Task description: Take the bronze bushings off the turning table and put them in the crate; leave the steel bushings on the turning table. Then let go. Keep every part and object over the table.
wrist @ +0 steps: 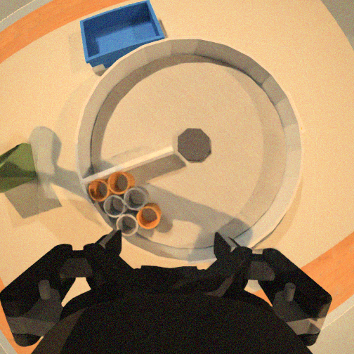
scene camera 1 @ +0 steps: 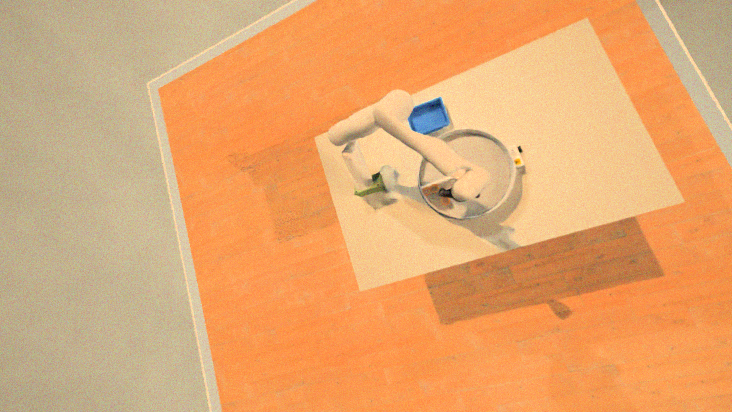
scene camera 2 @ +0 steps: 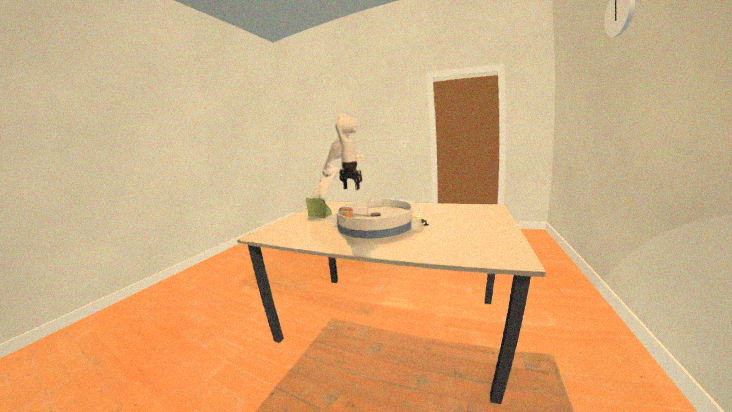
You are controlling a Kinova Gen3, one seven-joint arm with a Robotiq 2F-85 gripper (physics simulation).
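Places are measured from the arm's base along level axes (x right, y ahead, z up), in millimetres.
Pixels of known places: gripper, between the fingertips: (scene camera 2: 351, 189); arm's base, origin of its link: (scene camera 1: 365, 184) (scene camera 2: 316, 203).
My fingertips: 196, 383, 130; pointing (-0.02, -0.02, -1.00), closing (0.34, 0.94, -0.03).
Note:
Ahead of a thing's pixels: the offset from my fingertips to its top centre, as dx, dy, dz.
The round turning table (scene camera 1: 514, 179) (scene camera 2: 373, 223) (wrist: 293, 150) has a raised rim. Several bushings stand clustered by its rim in the wrist view: two bronze bushings (wrist: 91, 192) (wrist: 112, 182) beside the divider, a third bronze bushing (wrist: 148, 227) at the cluster's right, and steel bushings (wrist: 105, 206) (wrist: 135, 208) (wrist: 117, 225) among them. The blue crate @[-437, +8, -167] (scene camera 1: 430, 120) (wrist: 125, 49) stands outside the rim; no bushing shows in it. My gripper (scene camera 2: 351, 188) (wrist: 167, 241) is open and empty, high above the turning table, and the cluster lies ahead-left of its fingers in the wrist view.
A pale divider (wrist: 127, 162) runs from near the dark hub (wrist: 194, 145) to the rim. A green block-like object (scene camera 1: 371, 187) (scene camera 2: 317, 208) (wrist: 19, 165) stands near the arm's base. A small white box @[-110, +312, -159] (scene camera 1: 517, 157) (scene camera 2: 417, 223) with a yellow mark sits beside the turning table.

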